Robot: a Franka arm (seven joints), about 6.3 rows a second.
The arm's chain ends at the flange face. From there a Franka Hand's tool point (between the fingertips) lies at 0.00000 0.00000 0.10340 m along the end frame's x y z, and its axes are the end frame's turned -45 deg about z.
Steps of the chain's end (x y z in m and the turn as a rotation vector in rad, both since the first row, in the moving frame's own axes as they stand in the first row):
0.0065 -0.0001 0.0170 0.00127 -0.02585 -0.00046
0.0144 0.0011 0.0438 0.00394 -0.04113 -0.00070
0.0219 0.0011 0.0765 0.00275 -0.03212 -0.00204
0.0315 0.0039 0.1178 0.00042 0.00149 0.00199
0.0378 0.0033 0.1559 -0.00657 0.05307 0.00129
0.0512 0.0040 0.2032 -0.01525 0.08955 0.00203
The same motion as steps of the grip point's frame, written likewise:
0.0029 0.0025 0.0170 0.01918 -0.01738 -0.00046
0.0067 0.0077 0.0437 0.03187 -0.02630 -0.00070
0.0126 0.0137 0.0764 0.02466 -0.02077 -0.00204
0.0197 0.0251 0.1178 -0.00076 0.00135 0.00199
0.0278 0.0334 0.1558 -0.04217 0.03288 0.00129
0.0388 0.0467 0.2028 -0.07410 0.05254 0.00203

